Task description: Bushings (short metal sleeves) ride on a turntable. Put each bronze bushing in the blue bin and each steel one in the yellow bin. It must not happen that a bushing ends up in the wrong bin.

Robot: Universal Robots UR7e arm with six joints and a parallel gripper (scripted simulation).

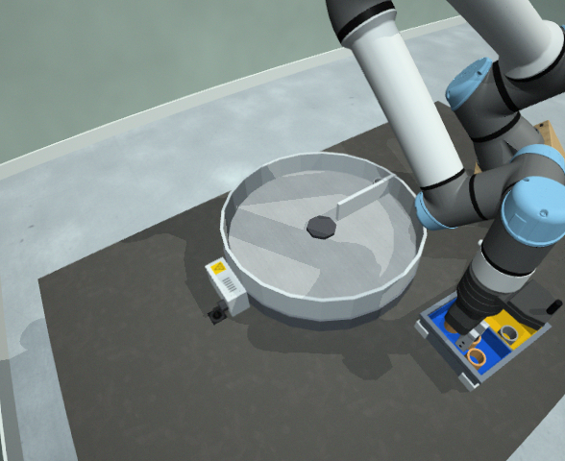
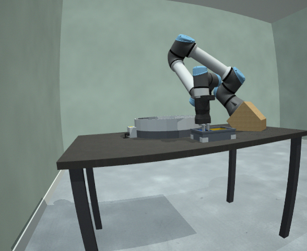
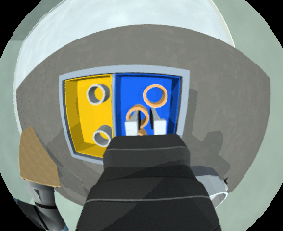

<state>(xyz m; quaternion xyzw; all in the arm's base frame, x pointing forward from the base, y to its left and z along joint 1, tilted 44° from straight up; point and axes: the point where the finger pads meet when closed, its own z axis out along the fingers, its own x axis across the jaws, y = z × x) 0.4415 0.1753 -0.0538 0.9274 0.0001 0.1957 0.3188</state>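
The bin lies 4 cm behind my hand. The rest, counted from my hand: turntable (35 cm to the right, 2 cm ahead, 2 cm above).
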